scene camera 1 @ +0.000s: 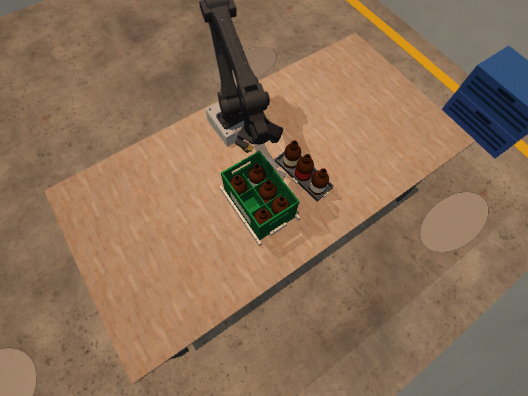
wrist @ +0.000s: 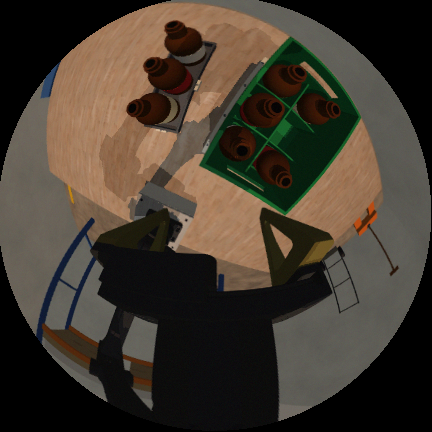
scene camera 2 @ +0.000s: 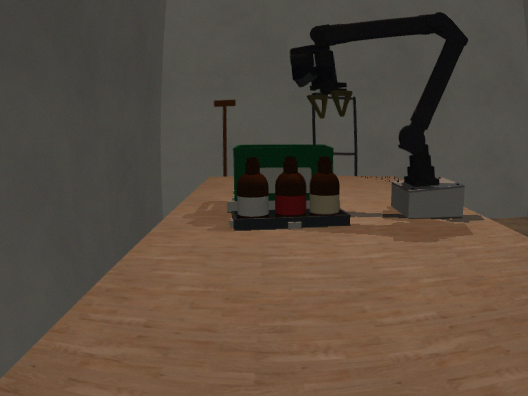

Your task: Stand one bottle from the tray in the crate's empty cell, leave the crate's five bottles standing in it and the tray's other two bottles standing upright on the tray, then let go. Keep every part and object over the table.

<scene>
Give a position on a red-label bottle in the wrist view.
168,74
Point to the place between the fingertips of my gripper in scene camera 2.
At 331,117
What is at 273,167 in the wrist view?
A red-label bottle.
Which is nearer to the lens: the red-label bottle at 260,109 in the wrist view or the white-label bottle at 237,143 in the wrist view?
The white-label bottle.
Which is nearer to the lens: the red-label bottle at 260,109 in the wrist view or the cream-label bottle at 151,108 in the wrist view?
The red-label bottle.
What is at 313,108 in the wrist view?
A cream-label bottle.
</scene>
